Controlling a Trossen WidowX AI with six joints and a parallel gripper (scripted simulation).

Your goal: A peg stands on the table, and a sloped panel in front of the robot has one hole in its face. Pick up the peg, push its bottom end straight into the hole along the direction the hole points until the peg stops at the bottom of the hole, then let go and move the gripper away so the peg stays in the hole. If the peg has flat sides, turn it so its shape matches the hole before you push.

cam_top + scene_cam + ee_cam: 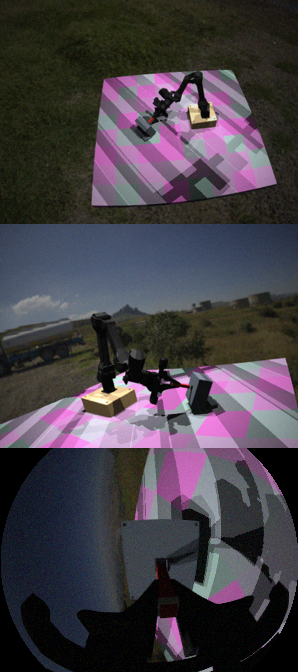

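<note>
The peg lies 10 mm behind my gripper tip, 10 mm to the right of it and 10 mm above it. Round my gripper tip: dark foot: 70 mm ahead, 60 mm to the left, 100 mm below; then sloped grey panel: 50 mm ahead, 50 mm to the left, 40 mm below.
</note>
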